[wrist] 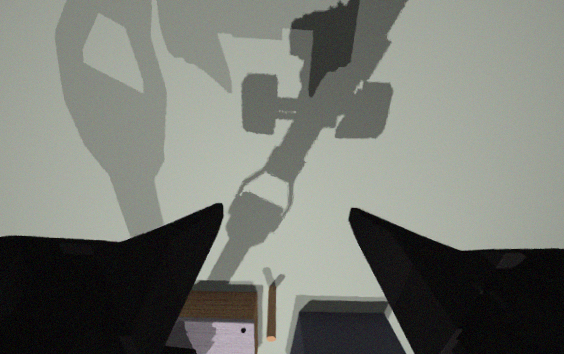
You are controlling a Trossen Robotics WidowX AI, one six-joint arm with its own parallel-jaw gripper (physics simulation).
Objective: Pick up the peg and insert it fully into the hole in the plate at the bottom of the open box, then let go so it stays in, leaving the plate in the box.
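Frame: origin at the arm's base, x ahead, y left, z up, level; centimetres.
Where they show: gripper, fingertip midpoint: [287,211].
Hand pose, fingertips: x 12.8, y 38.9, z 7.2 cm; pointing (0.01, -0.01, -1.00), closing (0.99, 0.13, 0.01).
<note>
Each offset is from my fingertips to the top centre of the thing. "spot": to the spot under its first point. Level surfaces: height alone.
The peg {dy -24.4, dx +2.7, dz -4.4 cm} [271,312] is a thin brown rod with a light orange end, low in the wrist view. It appears to stand upright in the gap between two box-like objects. My gripper [287,211] is open, with two black fingers wide apart and nothing between them. The peg shows below the fingertips in the view, apart from both fingers. At the lower left is a brown wooden body with a pale lilac surface [233,340] bearing a small black dot, partly hidden by the left finger. I cannot tell whether this is the plate. The plate's hole cannot be made out.
A dark blue-grey box-like object {spot: dy -29.9, dx +18.1, dz -8.7 cm} [345,332] stands right of the peg, cut off by the lower edge and partly covered by the right finger. I cannot tell which object is the open box. The pale table {dz -12.4 cm} [465,150] carries large shadows of the arm.
</note>
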